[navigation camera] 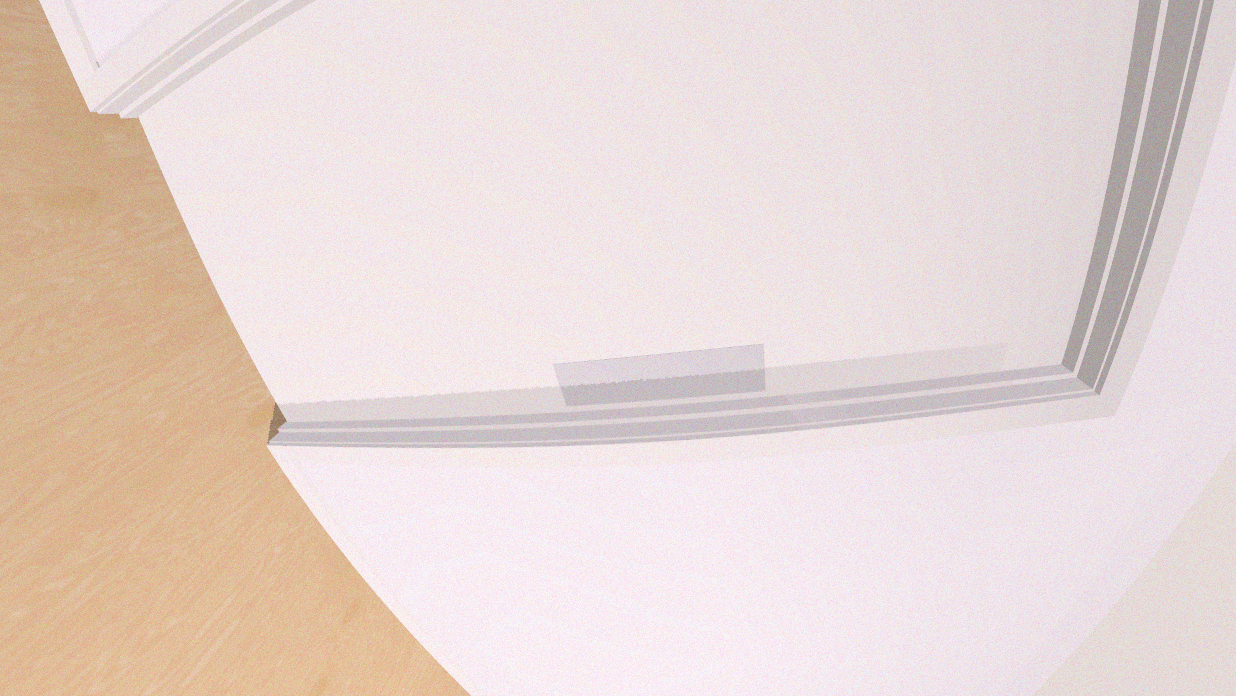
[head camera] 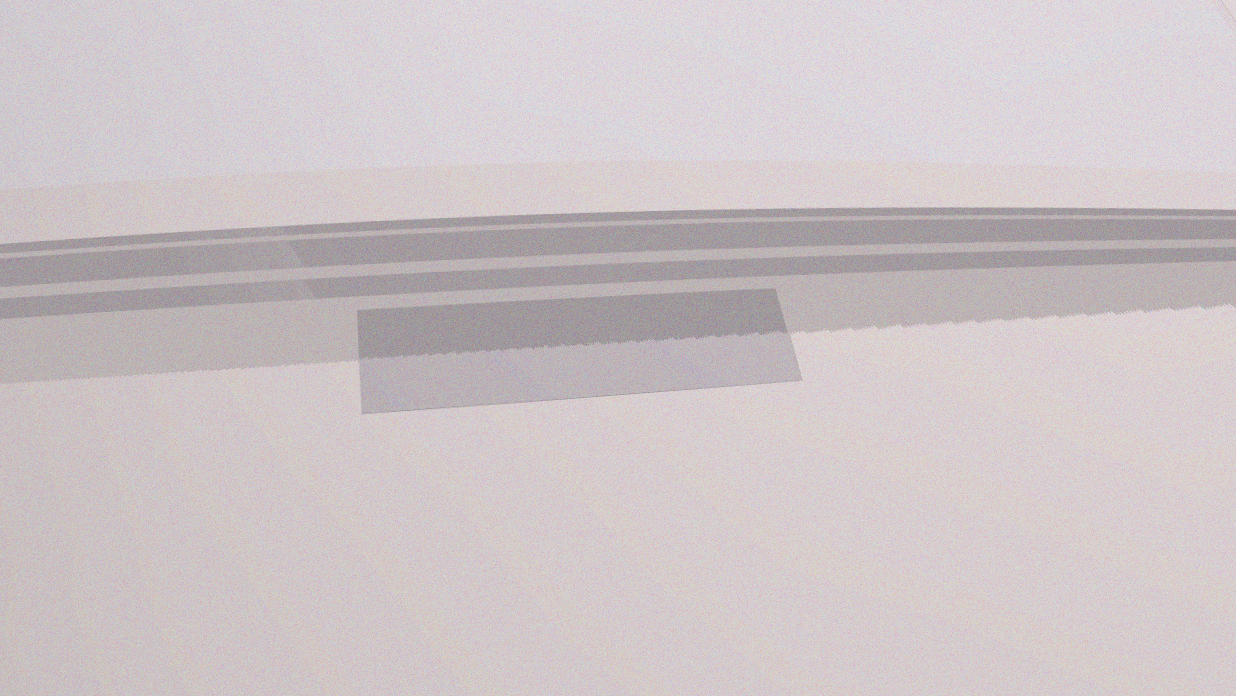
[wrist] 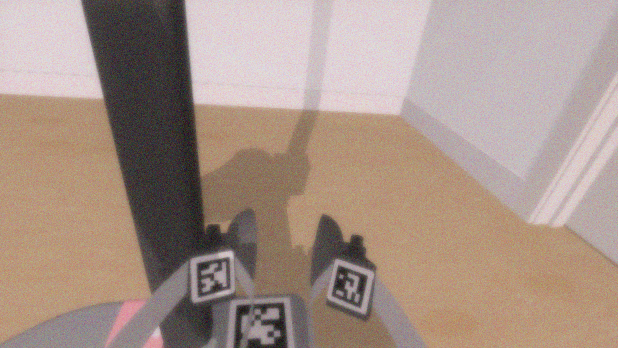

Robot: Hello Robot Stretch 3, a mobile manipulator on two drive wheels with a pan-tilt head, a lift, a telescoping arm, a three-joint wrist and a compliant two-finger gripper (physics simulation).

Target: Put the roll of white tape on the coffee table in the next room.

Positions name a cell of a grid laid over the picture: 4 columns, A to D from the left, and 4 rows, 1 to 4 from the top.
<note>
In view: my gripper (wrist: B3) and a white door (head camera: C3).
The white door also shows in the navigation camera view (navigation camera: B2) and in the wrist view (wrist: D3).
</note>
